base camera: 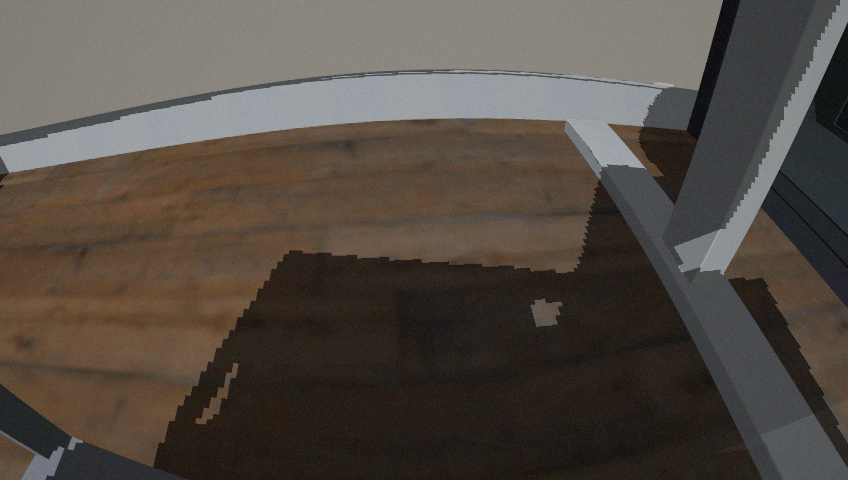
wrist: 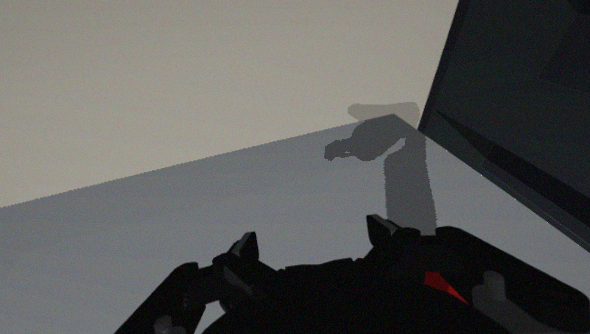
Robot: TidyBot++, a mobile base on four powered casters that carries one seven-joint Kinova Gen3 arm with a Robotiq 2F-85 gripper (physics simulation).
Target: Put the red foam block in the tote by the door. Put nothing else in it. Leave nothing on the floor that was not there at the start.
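Places are measured from the arm's base along level axes (x ahead, y left, z up), in millimetres.
Pixels of known places: gripper, between the fingertips: [wrist: 312, 235].
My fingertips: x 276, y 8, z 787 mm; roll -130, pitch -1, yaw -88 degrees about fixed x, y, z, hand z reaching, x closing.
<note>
For each thing: its top centre in the pictures, then the offset to it from my fingertips. "spot": a spot on its surface instead. Level surfaces: height alone.
- red foam block, centre of its top: [wrist: 442, 302] dz -188, dx -14, dy -165 mm
- grey table top, height of its surface: dz -233 mm
- table leg, a spot on its surface: [base camera: 749, 118] spot: dz -962, dx +160, dy -279 mm
- wooden floor, height of its surface: dz -1183 mm
A small part of the red foam block [wrist: 436, 283] shows in the wrist view at the lower right, through a gap in the right finger's linkage. The rest of it is hidden behind the gripper. My gripper [wrist: 312, 235] is open, its fingertips wide apart over the grey table top [wrist: 150, 225], with bare table top showing between them. Its height above the table is hard to tell. The tote by the door does not show in either view.
A beige wall [base camera: 357, 35] [wrist: 150, 75] stands behind the table. A dark cabinet [base camera: 815, 190] [wrist: 525, 65] stands at the right. In the base camera view, a table leg [base camera: 749, 118] and its long foot [base camera: 714, 309] stand at the right, on the wooden floor [base camera: 148, 237].
</note>
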